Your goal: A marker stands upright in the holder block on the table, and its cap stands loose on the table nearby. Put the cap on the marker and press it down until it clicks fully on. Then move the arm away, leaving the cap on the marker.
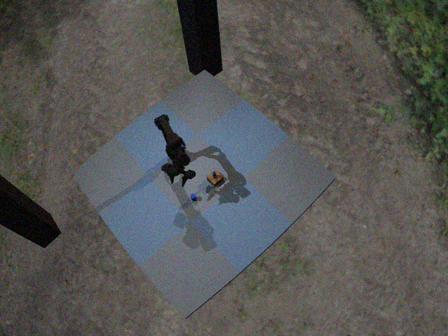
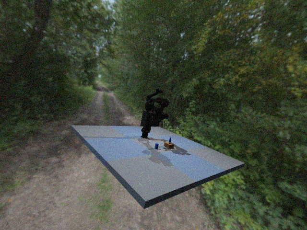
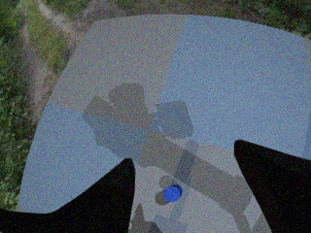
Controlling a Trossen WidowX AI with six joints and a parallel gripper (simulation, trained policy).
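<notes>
Right now the blue cap is 20 mm ahead of my gripper tip, 60 mm to the left of it and 230 mm below it. Also, from my gripper tip: blue marker (20 mm ahead, 240 mm to the left, 170 mm below); holder block (20 mm ahead, 240 mm to the left, 230 mm below).
</notes>
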